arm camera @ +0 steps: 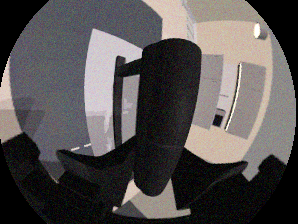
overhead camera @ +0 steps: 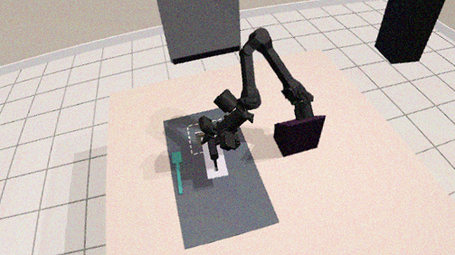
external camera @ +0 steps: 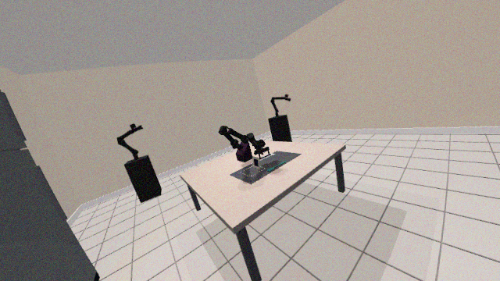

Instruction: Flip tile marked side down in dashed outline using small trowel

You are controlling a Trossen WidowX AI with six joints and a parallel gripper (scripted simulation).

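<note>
Right now the tile is 20 mm behind my gripper tip, 90 mm to the right of it and 60 mm below it. The rest, counted from my gripper tip: teal trowel: 130 mm ahead, 110 mm below; dark grey mat: 10 mm behind, 10 mm to the left, 130 mm below.
</note>
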